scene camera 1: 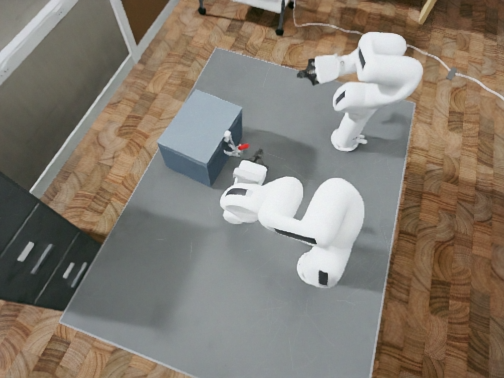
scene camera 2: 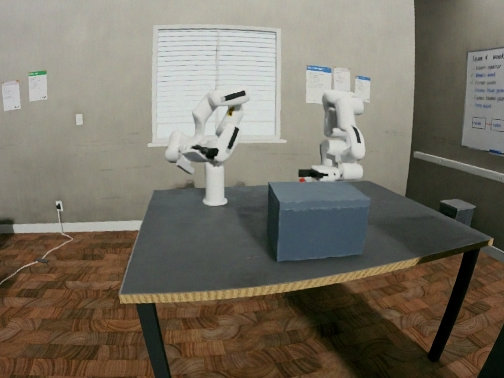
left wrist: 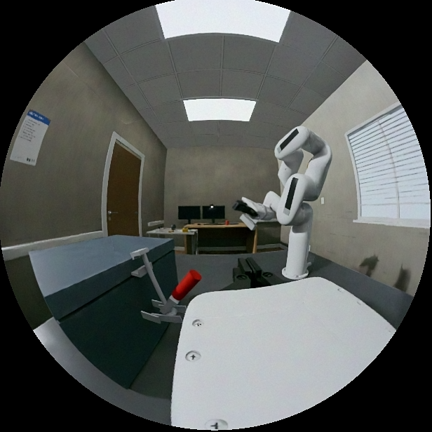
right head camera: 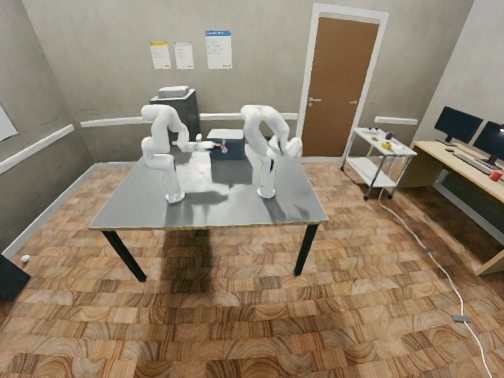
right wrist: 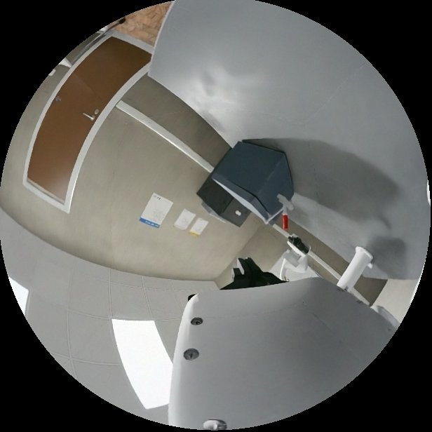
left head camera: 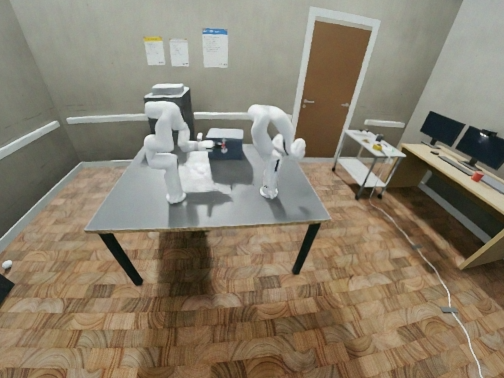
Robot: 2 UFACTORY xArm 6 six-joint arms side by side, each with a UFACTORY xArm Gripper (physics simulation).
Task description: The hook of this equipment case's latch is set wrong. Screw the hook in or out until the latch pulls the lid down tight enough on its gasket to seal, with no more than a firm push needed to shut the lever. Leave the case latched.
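Places are measured from the left arm's base along level axes (x left, y up, z ahead), in centimetres.
Pixels of known places: left gripper, fingertip midpoint: [scene camera 1: 260,150] [scene camera 2: 298,173] [right head camera: 220,146] [left head camera: 221,146]; right gripper, fingertip midpoint: [scene camera 1: 298,75] [scene camera 2: 217,151] [right head camera: 265,136]; left arm's base at its link origin: [right head camera: 175,196] [left head camera: 176,196]; right arm's base at its link origin: [scene camera 1: 344,140] [scene camera 2: 215,201] [right head camera: 266,192] [left head camera: 268,192].
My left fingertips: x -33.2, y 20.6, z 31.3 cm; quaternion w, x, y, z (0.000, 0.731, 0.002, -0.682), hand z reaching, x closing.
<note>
Ahead of a thing's pixels: the offset from my left fingertips to its top centre. "spot": to the spot under its first point. Level surfaces: height alone.
A blue equipment case [left head camera: 234,153] [scene camera 1: 195,167] [scene camera 2: 320,232] [left wrist: 107,332] stands on the table with its lid @[spot: dx -6.5, dy +0.1, dz +26.8 cm] [scene camera 1: 200,120] down. On its front, the latch's hook rod [left wrist: 155,280] slants up from the bracket to a crosspiece [left wrist: 139,253] above the lid's keeper [left wrist: 141,270]. The red lever handle @[spot: dx -0.7, dy -2.2, dz +7.2 cm] [scene camera 1: 243,147] [scene camera 2: 302,180] [left wrist: 186,285] [right wrist: 285,221] sticks outward and upward. My left gripper [scene camera 1: 259,152] [left wrist: 243,268] looks shut and empty, beside the handle without touching it. My right gripper [scene camera 1: 301,74] [right wrist: 242,268] looks shut and empty, held up away from the case.
The grey table @[dy -20.6 cm] [scene camera 1: 165,280] carries both arms and the case. The right arm [scene camera 1: 395,75] stands toward the table's far side in scene camera 1. A dark cabinet [scene camera 1: 30,240] stands beyond the table edge. A cart [left head camera: 357,172] and a desk [left head camera: 450,165] stand apart at the right.
</note>
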